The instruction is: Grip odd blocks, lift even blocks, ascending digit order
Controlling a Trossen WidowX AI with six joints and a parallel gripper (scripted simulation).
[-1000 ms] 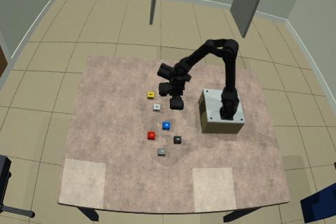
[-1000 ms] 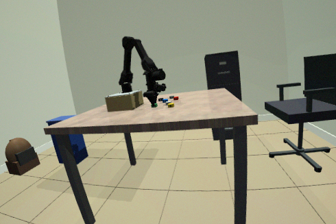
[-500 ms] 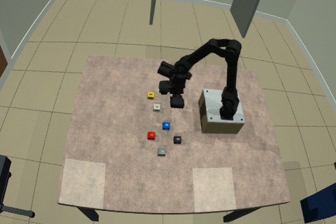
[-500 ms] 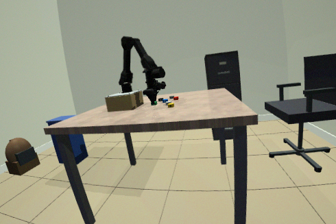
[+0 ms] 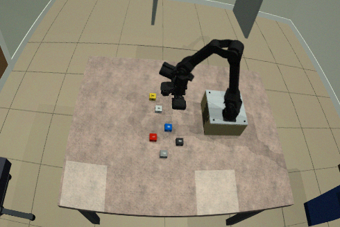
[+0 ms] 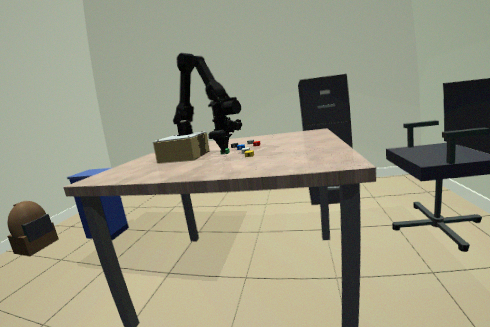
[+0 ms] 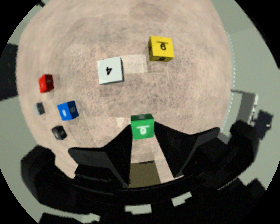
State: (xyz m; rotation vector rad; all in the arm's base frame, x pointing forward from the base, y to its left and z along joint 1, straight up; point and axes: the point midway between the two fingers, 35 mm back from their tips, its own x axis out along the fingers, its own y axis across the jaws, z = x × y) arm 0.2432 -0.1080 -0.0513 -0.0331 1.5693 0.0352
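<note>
Now: gripper tip 28 cm to the right of the grey block, 5 cm short of it and 1 cm above it. From my gripper tip the other things lie so: white block: 8 cm ahead, 4 cm to the left, 1 cm below; then yellow block: 12 cm ahead, 3 cm to the right, 1 cm below; then green block: right at my gripper tip.
</note>
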